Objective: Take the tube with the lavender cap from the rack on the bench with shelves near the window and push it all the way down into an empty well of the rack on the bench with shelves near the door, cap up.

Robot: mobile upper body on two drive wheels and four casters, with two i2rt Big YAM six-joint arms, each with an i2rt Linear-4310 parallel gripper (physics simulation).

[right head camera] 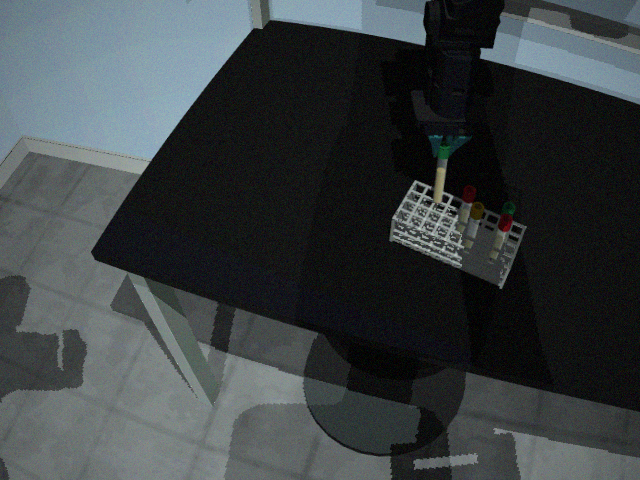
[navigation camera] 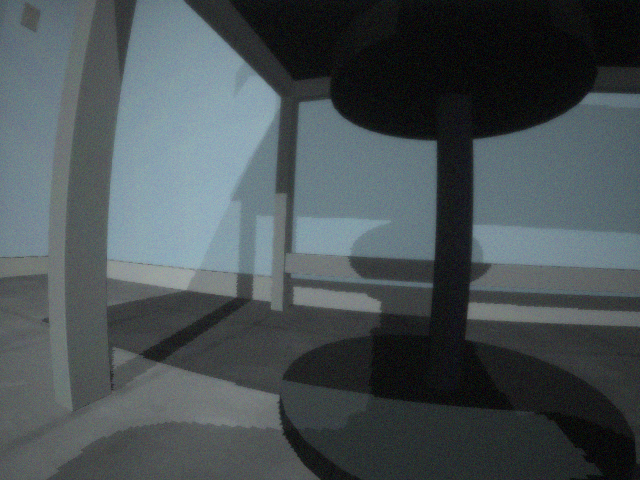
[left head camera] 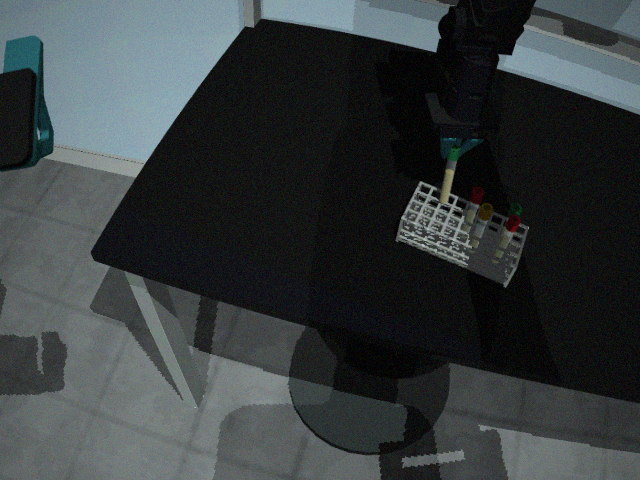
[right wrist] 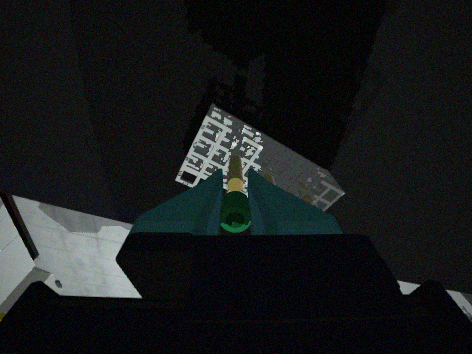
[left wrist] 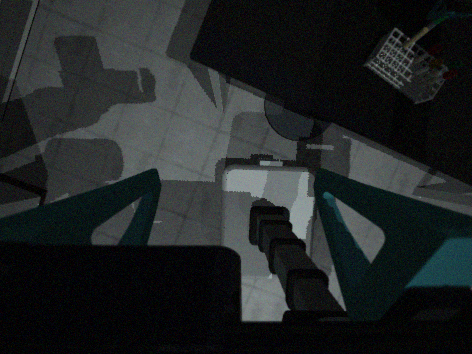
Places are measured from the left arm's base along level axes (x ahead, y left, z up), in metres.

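Pixels of known places: left gripper, between the fingertips: (left wrist: pixel 237 177); right gripper, between the fingertips: (right head camera: pixel 440 154) (left head camera: pixel 449 156) (right wrist: pixel 235 176) (left wrist: pixel 432 17).
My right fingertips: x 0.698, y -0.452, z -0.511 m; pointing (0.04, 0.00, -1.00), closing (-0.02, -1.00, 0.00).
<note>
Ahead of a thing's pixels: the offset from my right fingertips to its top centre. "pt": to the spot under its first point. Level surfaces: height alone.
My right gripper (left head camera: pixel 453 150) (right head camera: pixel 444 149) (right wrist: pixel 235 176) is shut on a green-capped tube {0.032 m up, 0.020 m back, 0.000 m left} (left head camera: pixel 447 181) (right head camera: pixel 439 183) (left wrist: pixel 419 36) (right wrist: pixel 235 212), cap up and slightly tilted. The tube's lower end overlaps the top grid of a white rack {0.079 m down, 0.069 m back, 0.033 m right} (left head camera: pixel 488 264) (right head camera: pixel 483 264) (right wrist: pixel 295 160); whether it is inside a well or above it I cannot tell. The rack stands on the black bench {0.136 m down} (left head camera: pixel 232 180) (right head camera: pixel 232 180). My left gripper (left wrist: pixel 237 177) is open and empty, away from the bench, over the floor. No lavender cap shows in these views.
The rack also holds two red-capped tubes {pt 0.018 m down, 0.065 m back, 0.034 m right} (left head camera: pixel 477 195) {pt 0.018 m down, 0.120 m back, 0.078 m right} (left head camera: pixel 512 223), an amber-capped tube {pt 0.017 m down, 0.095 m back, 0.039 m right} (left head camera: pixel 485 210) and another green-capped tube {pt 0.017 m down, 0.094 m back, 0.091 m right} (left head camera: pixel 515 209) toward its right part. A round stool (left head camera: pixel 361 423) (navigation camera: pixel 454 232) stands under the bench's near edge. A bench leg (left head camera: pixel 165 341) (navigation camera: pixel 82 206) stands at the left.
</note>
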